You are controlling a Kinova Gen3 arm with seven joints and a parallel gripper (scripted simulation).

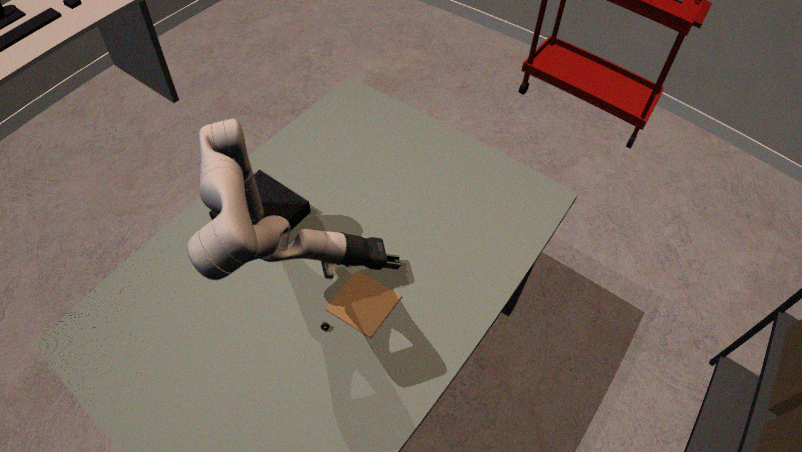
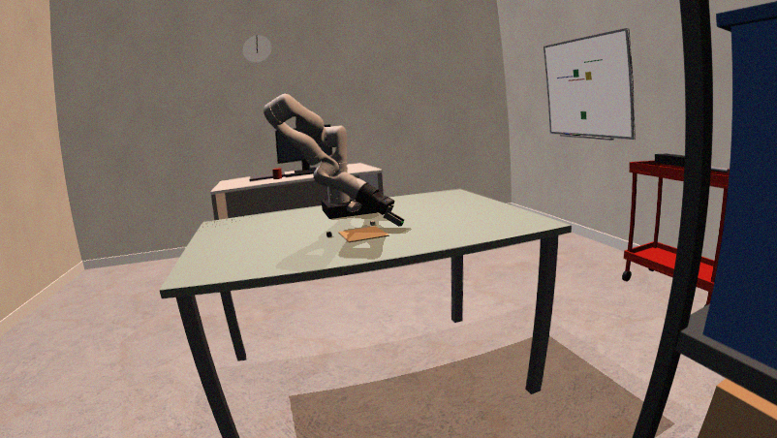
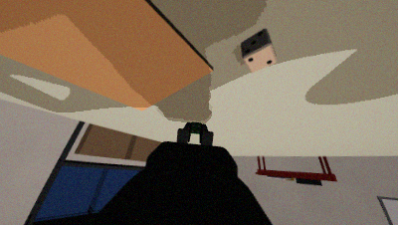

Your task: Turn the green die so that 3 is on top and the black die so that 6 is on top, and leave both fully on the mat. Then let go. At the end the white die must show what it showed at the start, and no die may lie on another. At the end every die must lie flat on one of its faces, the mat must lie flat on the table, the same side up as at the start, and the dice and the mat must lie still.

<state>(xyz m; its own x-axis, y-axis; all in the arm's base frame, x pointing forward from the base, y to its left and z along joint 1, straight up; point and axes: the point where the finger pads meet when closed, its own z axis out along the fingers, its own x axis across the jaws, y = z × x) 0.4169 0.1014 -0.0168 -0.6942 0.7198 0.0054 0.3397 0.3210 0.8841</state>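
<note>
Right now the green die is 10 mm to the left of my hand, 10 mm below it and 10 mm ahead of it. From my hand the other things lie so: white die (110 mm behind, 60 mm to the right, 20 mm below); black die (240 mm to the right, 40 mm behind, 20 mm below); orange mat (130 mm to the right, 30 mm below).
</note>
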